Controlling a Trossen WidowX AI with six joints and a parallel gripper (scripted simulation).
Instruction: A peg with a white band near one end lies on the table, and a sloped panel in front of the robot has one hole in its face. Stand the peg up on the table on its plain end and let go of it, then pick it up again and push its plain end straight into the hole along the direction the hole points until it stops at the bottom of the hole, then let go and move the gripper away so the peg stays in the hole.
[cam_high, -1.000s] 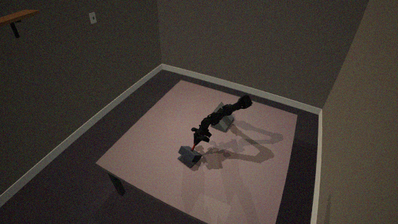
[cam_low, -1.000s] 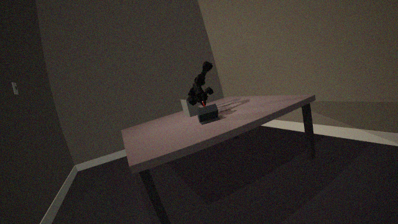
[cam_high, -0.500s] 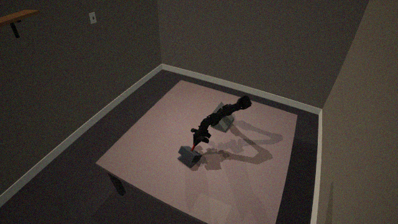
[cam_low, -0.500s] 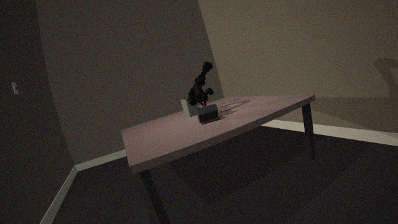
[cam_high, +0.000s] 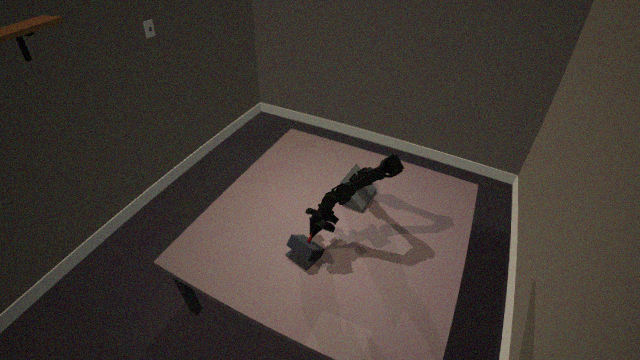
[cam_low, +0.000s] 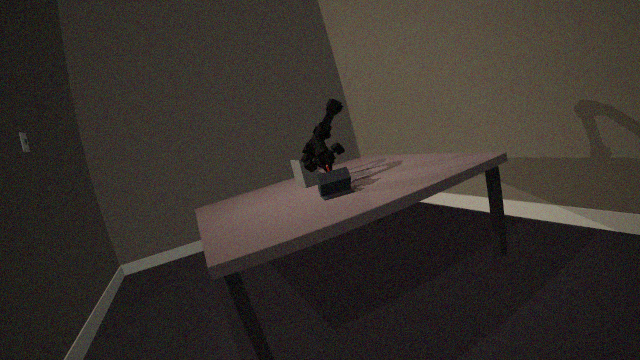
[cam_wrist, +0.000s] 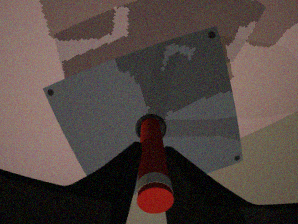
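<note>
Now: the sloped panel 40 mm below my gripper tip, 40 mm ahead of it and 10 mm to the right of it. The rest, counted from my gripper tip: red peg: 10 mm behind, 10 mm above.
</note>
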